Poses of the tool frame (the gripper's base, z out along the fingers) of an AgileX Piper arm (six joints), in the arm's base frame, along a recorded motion.
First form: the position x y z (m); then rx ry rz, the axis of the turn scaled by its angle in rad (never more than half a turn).
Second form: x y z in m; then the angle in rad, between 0 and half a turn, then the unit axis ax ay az. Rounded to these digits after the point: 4 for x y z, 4 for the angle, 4 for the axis.
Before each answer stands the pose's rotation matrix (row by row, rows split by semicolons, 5 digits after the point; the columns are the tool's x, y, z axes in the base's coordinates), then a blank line. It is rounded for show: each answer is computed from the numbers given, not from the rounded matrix.
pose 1, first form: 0.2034, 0.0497, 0.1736, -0.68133, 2.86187, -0.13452
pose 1, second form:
-0.87470 -0.43640 0.21082; -0.45426 0.88985 -0.04272; -0.16896 -0.13313 -0.97659

0.2034, 0.0497, 0.1736, 2.9449, -0.2314, 0.9718, -0.0457
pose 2, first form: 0.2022, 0.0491, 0.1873, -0.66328, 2.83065, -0.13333
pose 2, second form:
-0.87089 -0.42692 0.24349; -0.44792 0.89336 -0.03570; -0.20228 -0.14015 -0.96925

0.2022, 0.0491, 0.1873, 2.9104, -0.2279, 0.9726, -0.0458
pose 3, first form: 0.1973, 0.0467, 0.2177, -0.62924, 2.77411, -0.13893
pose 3, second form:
-0.86166 -0.40710 0.30301; -0.43533 0.89980 -0.02905; -0.26082 -0.15695 -0.95254

0.1973, 0.0467, 0.2177, 2.8480, -0.2209, 0.9741, -0.0488
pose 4, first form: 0.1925, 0.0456, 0.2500, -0.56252, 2.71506, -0.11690
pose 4, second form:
-0.85418 -0.36836 0.36701; -0.39854 0.91712 -0.00707; -0.33399 -0.15230 -0.93019

0.1925, 0.0456, 0.2500, 2.7752, -0.2027, 0.9783, -0.0421
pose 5, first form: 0.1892, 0.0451, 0.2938, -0.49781, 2.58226, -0.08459
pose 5, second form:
-0.80551 -0.33199 0.49086; -0.36340 0.93104 0.03335; -0.46808 -0.15151 -0.87060

0.1892, 0.0451, 0.2938, 2.6312, -0.1892, 0.9814, -0.0321
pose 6, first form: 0.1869, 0.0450, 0.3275, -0.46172, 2.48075, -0.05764
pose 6, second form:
-0.75453 -0.31316 0.57672; -0.33960 0.93831 0.06518; -0.56156 -0.14667 -0.81433

0.1869, 0.0450, 0.3275, 2.5240, -0.1829, 0.9829, -0.0228
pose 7, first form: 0.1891, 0.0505, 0.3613, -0.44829, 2.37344, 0.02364
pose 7, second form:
-0.68759 -0.32521 0.64920; -0.31222 0.93963 0.14003; -0.65555 -0.10641 -0.74762

0.1891, 0.0505, 0.3613, 2.4155, -0.1856, 0.9826, 0.0098
